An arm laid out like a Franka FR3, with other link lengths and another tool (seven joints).
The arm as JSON. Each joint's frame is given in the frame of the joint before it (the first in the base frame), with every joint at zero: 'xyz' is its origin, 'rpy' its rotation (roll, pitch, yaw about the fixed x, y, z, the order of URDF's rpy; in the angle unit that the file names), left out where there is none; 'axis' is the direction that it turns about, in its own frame. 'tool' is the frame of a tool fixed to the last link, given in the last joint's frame.
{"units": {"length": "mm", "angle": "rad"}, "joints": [
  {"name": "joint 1", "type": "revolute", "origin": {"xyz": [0.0, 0.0, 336.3]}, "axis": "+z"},
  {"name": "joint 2", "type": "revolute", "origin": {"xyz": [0.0, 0.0, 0.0]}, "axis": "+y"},
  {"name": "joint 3", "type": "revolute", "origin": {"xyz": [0.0, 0.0, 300.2]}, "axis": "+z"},
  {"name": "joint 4", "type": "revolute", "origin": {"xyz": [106.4, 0.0, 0.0]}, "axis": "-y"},
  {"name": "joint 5", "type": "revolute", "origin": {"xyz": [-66.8, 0.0, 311.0]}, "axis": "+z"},
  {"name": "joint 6", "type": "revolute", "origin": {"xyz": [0.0, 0.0, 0.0]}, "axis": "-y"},
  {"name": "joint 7", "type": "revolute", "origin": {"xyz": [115.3, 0.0, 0.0]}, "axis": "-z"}
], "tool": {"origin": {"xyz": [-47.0, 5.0, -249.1], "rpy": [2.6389, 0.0, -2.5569]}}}
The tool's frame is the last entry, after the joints.
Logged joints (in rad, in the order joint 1, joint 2, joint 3, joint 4, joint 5, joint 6, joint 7), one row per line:
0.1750 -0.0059 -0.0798 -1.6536 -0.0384 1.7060 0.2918
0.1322 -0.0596 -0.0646 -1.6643 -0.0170 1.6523 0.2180
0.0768 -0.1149 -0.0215 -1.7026 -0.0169 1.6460 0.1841
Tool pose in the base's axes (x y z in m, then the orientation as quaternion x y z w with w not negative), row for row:
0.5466 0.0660 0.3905 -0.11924 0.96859 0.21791 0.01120
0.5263 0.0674 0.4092 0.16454 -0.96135 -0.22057 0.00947
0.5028 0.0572 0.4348 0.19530 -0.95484 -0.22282 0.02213
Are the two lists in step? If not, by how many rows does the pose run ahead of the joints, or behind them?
The pose runs 2 rows behind the joints: the pose in row i belongs to the joints in row i - 2.
